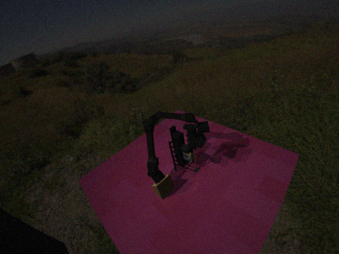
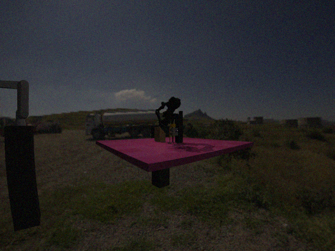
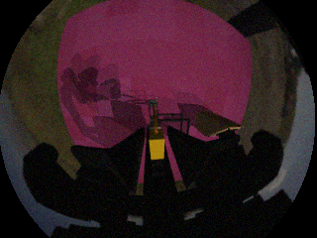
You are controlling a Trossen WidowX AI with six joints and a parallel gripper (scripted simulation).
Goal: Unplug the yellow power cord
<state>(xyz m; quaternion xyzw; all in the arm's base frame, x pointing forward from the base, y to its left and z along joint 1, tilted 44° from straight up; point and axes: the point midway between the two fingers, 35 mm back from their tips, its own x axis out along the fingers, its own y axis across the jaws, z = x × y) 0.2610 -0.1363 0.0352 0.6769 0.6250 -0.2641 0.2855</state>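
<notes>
My gripper tip is 60 mm to the right of the yellow plug and 10 mm above it.
</notes>
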